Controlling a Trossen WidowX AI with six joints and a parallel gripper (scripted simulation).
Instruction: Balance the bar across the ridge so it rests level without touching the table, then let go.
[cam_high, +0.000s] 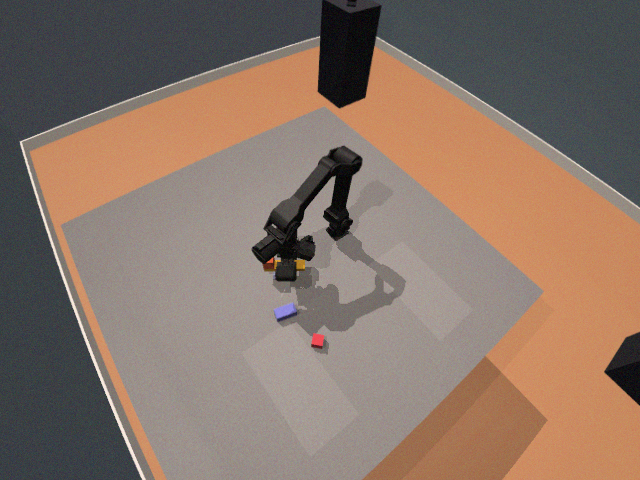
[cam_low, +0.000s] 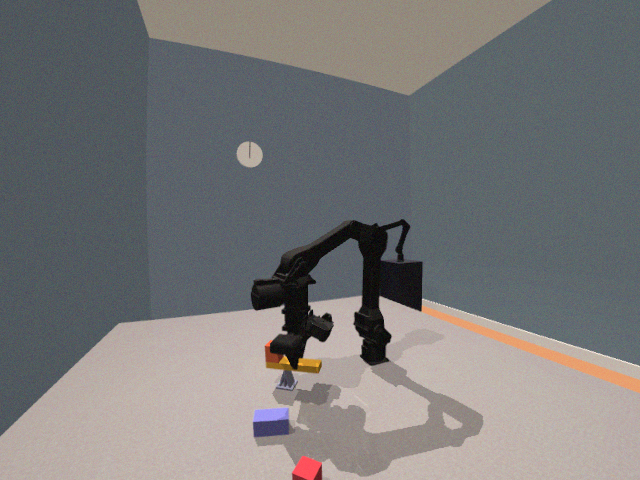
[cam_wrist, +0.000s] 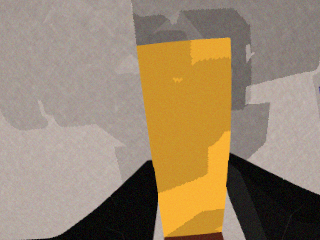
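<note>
Right now the ridge is 2 cm ahead of my gripper tip, 2 cm to the right of it and 1 cm below it. Also, from my gripper tip: red cube (6 cm ahead, 25 cm to the left, 4 cm below); then bar (3 cm ahead, 2 cm to the right, 2 cm above); then purple block (9 cm ahead, 12 cm to the left, 4 cm below).
</note>
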